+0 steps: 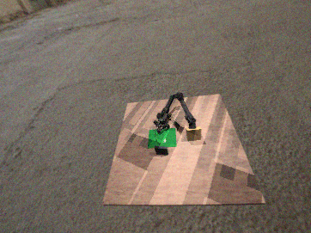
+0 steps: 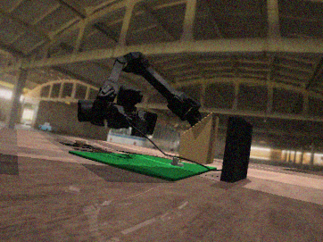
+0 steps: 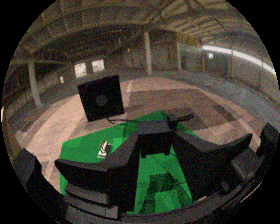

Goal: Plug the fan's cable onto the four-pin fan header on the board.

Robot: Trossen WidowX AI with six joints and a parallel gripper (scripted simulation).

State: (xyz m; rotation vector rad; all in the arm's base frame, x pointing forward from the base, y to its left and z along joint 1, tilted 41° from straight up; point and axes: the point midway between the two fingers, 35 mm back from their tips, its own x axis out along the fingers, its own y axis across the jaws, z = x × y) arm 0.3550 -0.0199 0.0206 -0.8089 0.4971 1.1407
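The green board lies 30 mm behind my gripper tip, 30 mm to the left of it and 100 mm below it. The rest, counted from my gripper tip: black plug: 10 mm below; black fan: 50 mm behind, 210 mm to the left, 30 mm below.
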